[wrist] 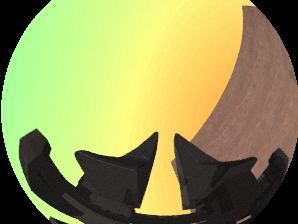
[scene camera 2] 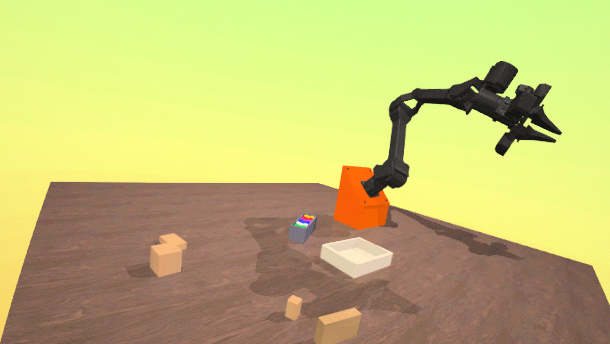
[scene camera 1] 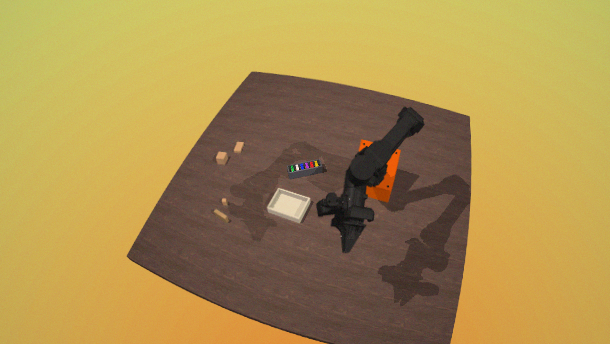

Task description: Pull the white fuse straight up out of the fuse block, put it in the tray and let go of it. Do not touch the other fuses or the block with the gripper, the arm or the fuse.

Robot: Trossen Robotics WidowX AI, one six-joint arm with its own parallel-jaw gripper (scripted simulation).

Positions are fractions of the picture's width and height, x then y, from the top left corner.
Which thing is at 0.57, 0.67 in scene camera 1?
My gripper.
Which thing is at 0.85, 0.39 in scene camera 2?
My gripper.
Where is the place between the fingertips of my gripper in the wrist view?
0.56, 0.60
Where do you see a white tray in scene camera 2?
0.58, 0.75
